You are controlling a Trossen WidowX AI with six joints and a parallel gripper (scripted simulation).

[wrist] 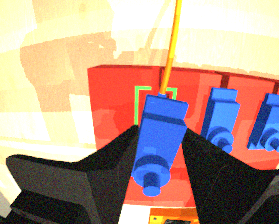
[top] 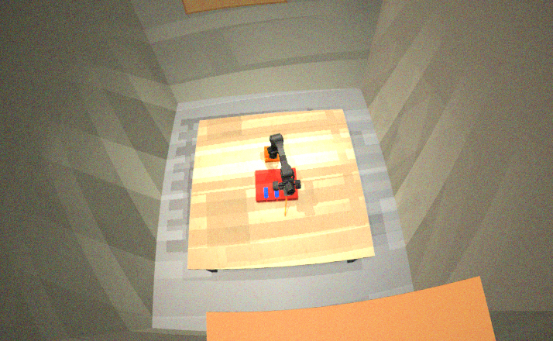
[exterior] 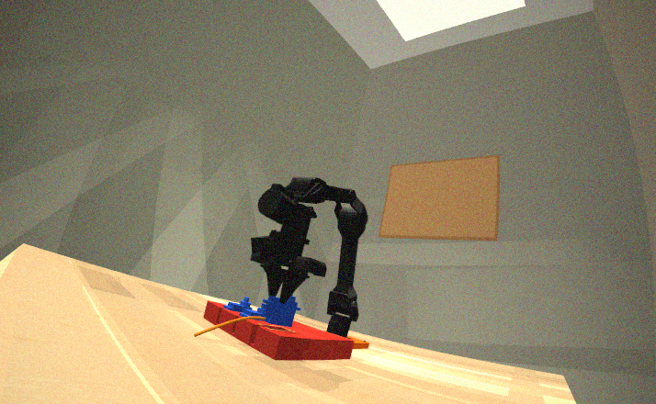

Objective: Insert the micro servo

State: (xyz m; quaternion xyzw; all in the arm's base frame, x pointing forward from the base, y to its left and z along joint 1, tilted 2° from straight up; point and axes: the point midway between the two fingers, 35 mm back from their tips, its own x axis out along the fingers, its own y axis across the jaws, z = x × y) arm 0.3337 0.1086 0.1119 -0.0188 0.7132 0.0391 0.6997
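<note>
The red deck lies 120 mm behind my gripper tip, 80 mm to the right of it and 80 mm below it.
</note>
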